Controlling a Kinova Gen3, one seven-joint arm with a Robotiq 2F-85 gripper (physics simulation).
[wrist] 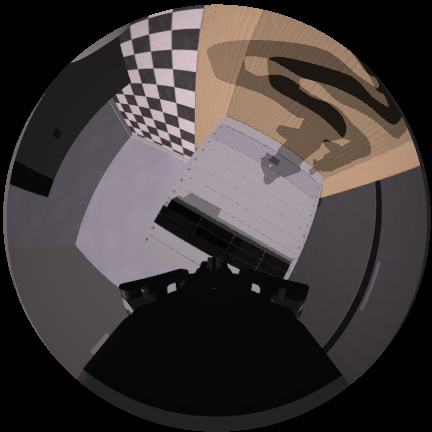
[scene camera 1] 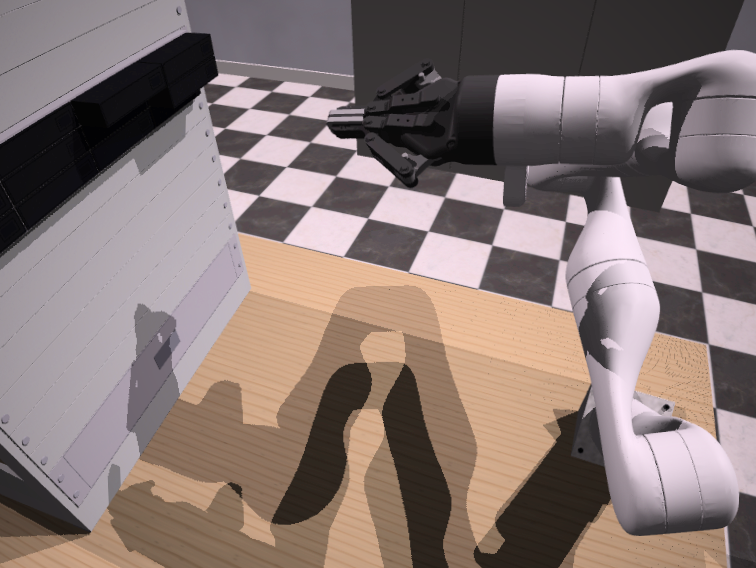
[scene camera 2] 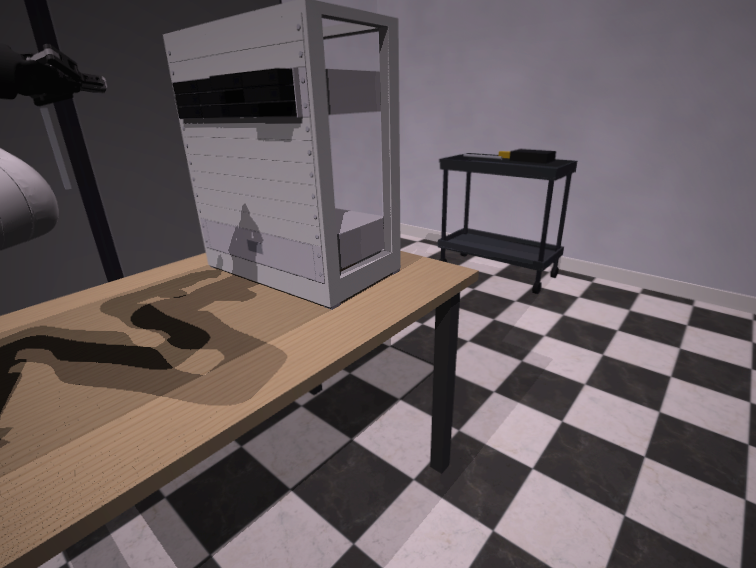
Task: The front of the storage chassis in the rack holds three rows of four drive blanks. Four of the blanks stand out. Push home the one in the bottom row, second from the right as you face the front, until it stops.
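Frame: origin at the arm's base, x ahead, y left, z up, level; millimetres.
Seen in the pictures: gripper, between the fingertips: (wrist: 213,264) (scene camera 1: 330,122) (scene camera 2: 105,85).
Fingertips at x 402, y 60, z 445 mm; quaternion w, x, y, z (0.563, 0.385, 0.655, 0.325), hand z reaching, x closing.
Observation:
Pixels of each thing's top centre, then the offset from my fingertips to it. "spot": a spot on its surface instead. Level surfaces: height alone.
- black storage chassis, a spot on its surface: (scene camera 1: 36,152) (scene camera 2: 209,90) spot: dx +262, dy +115, dz -7 mm
- top-row blank, centre of its top: (scene camera 1: 87,78) (wrist: 204,249) dx +290, dy -2, dz +17 mm
- wooden table, height of its surface: dz -492 mm
The black storage chassis (scene camera 1: 36,152) (scene camera 2: 207,100) (wrist: 247,250) is in the upper part of the rack. The bottom-row blank second from the right (scene camera 1: 127,141) (wrist: 216,229) is in deep shadow; in scene camera 1 it looks level with the blanks to its left. Above it, a top-row blank (scene camera 1: 116,97) stands out. At the right end, a block of blanks (scene camera 1: 186,61) (wrist: 175,214) also stands out; its separate rows are hard to tell. My gripper (scene camera 1: 330,119) (scene camera 2: 103,83) (wrist: 213,264) is shut and empty, well out in front of the chassis and apart from it.
The pale rack (scene camera 1: 152,238) (scene camera 2: 317,183) (wrist: 240,185) stands on the wooden table (scene camera 1: 275,342) (scene camera 2: 244,378) (wrist: 220,100), with arm shadows across both. A dark cabinet (scene camera 1: 519,36) stands behind the arm. A dark cart (scene camera 2: 507,167) stands beyond the table in scene camera 2.

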